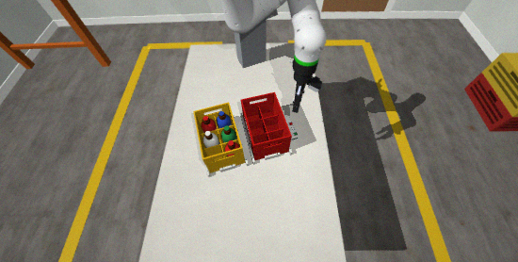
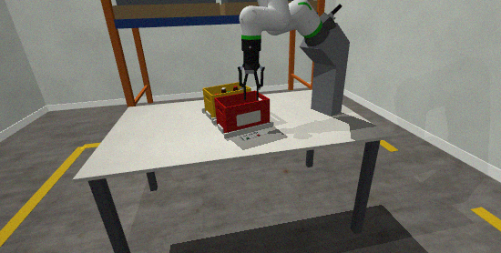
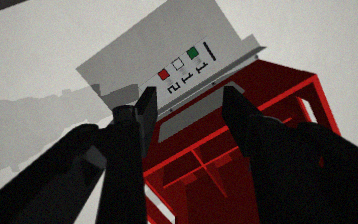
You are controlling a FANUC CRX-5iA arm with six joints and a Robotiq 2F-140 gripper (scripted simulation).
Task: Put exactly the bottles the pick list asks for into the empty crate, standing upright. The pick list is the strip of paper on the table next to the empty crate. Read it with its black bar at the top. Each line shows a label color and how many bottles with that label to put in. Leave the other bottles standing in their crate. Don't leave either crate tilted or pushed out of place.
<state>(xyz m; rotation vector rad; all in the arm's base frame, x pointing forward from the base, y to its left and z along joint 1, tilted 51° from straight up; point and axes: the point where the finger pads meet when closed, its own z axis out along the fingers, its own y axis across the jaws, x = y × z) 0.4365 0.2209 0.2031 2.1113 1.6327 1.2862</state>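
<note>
My hand is 30 cm to the left of the green-label bottle, 17 cm short of it and 16 cm above it. Round my hand: pick list 25 cm below, 2 cm to the right; then red crate 17 cm below, 14 cm to the right, 7 cm ahead; then blue-labelled bottle 36 cm to the right, 16 cm below, 10 cm ahead.
</note>
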